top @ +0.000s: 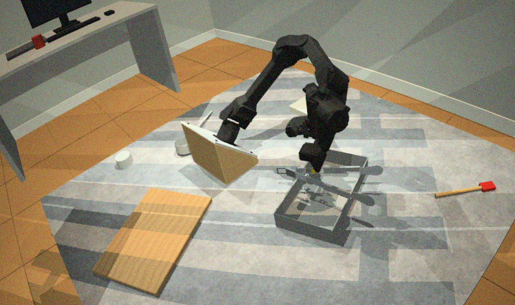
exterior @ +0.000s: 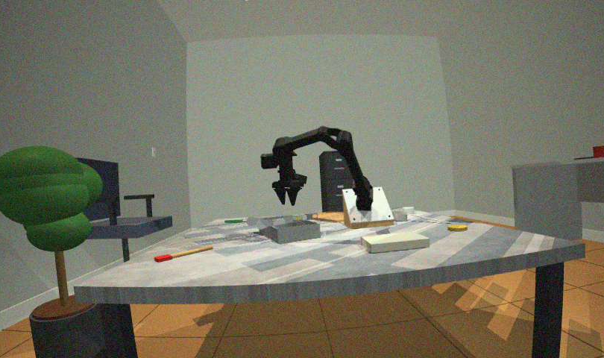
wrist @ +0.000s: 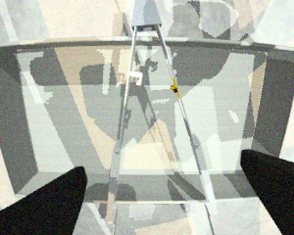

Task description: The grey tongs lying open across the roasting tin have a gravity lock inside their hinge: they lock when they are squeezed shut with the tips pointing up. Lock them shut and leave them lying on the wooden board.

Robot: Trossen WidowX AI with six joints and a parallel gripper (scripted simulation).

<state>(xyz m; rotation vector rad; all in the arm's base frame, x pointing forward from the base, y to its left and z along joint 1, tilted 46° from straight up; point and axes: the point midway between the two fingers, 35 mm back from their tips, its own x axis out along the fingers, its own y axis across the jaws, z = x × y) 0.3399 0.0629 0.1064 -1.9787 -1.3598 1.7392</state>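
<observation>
My gripper tip is 6 cm above the yellow lock piece and 4 cm past it. Also, from my gripper tip: red-headed hammer: 33 cm ahead, 31 cm to the left, 12 cm below; then cream block: 35 cm behind, 29 cm to the left, 11 cm below; then grey roasting tin: 10 cm below, 1 cm to the right, 1 cm ahead.
</observation>
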